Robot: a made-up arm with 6 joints.
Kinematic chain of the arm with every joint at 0, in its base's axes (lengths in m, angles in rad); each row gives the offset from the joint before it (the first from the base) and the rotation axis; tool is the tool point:
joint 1: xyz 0 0 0.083 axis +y
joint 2: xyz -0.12 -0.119 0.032 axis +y
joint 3: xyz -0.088 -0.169 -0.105 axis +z
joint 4: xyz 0.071 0 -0.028 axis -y
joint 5: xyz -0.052 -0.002 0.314 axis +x
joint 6: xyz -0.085 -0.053 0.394 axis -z
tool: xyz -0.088 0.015 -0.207
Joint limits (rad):
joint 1: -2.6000..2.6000
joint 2: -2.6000..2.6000
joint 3: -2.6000..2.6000
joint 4: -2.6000..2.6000
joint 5: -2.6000..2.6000
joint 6: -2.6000..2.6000
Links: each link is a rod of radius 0.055 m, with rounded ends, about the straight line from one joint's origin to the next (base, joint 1, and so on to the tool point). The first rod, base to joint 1, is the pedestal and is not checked.
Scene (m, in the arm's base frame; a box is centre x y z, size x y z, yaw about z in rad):
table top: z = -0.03
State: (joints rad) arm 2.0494 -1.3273 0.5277 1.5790 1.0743 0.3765
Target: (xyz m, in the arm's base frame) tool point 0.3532 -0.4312 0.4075
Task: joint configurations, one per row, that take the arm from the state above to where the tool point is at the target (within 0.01 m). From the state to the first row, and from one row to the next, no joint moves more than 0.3 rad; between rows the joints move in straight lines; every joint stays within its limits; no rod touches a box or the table.
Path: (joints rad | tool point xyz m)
1: 2.1595 -1.2185 0.3880 1.3197 1.1342 0.4214 | -0.3104 -0.5840 0.3104
2: 2.2696 -1.1097 0.2484 1.0604 1.1942 0.4664 | -0.1751 -0.5482 0.4684
3: 2.3798 -1.0009 0.1087 0.8011 1.2541 0.5113 | 0.0112 -0.5028 0.5400
4: 2.4899 -0.8921 -0.0309 0.5418 1.3141 0.5563 | 0.2020 -0.4602 0.5147
5: 2.6000 -0.7833 -0.1706 0.2825 1.3740 0.6012 | 0.3532 -0.4312 0.4075

